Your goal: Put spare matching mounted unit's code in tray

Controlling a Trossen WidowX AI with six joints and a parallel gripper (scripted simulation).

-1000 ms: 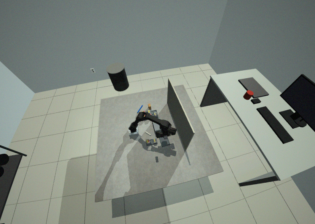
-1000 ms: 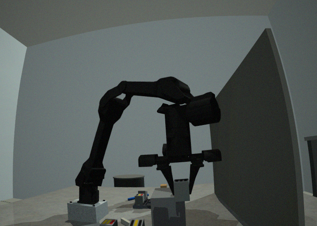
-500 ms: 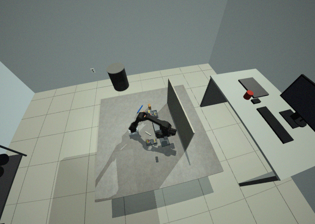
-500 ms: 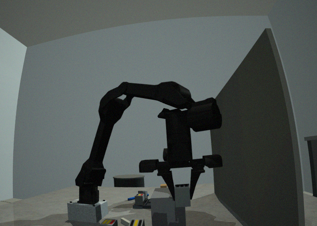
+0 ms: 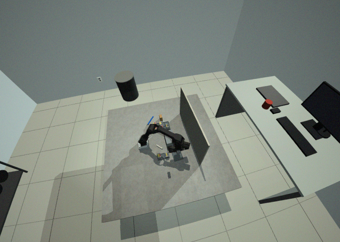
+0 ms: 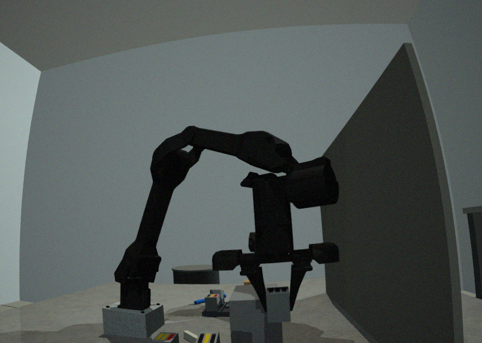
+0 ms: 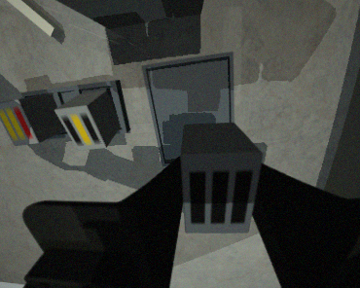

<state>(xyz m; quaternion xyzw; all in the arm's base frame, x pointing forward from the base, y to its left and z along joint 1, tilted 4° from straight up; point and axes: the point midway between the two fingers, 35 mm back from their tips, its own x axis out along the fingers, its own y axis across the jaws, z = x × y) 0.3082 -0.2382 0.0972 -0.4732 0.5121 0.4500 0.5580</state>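
Right now my gripper tip is 1 cm past the dark grey tray, 1 cm to the right of it and 10 cm above it. Also, from my gripper tip: grey spare block: 2 cm above; mounted unit: 2 cm behind, 20 cm to the left, 5 cm below; dark piece: 16 cm behind, 16 cm to the right, 10 cm below.
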